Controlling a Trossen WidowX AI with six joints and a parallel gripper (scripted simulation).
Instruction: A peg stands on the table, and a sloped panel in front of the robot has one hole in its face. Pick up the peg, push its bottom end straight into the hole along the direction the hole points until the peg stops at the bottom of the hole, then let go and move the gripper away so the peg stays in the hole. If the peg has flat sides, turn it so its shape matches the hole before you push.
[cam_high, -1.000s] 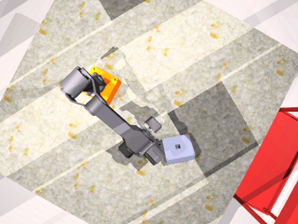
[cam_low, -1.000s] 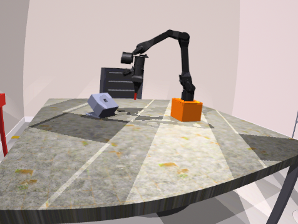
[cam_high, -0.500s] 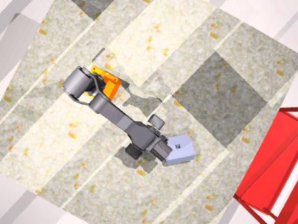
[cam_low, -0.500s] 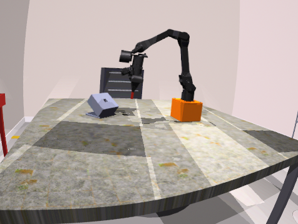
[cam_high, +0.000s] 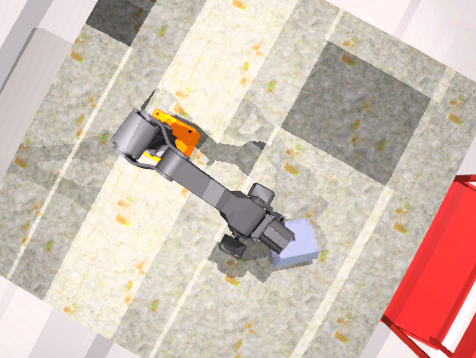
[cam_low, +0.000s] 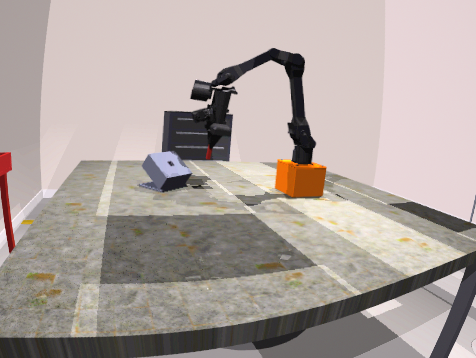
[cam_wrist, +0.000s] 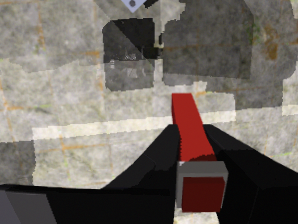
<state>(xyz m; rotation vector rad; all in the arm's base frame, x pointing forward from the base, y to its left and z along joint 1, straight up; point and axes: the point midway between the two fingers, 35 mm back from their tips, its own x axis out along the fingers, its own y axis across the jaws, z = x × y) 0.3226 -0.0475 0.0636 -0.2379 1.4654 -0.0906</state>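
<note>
My gripper tip is now 150 mm short of the panel, 70 mm above it and 20 mm to the right of it. Also, from my gripper tip: red square peg (20 mm above).
</note>
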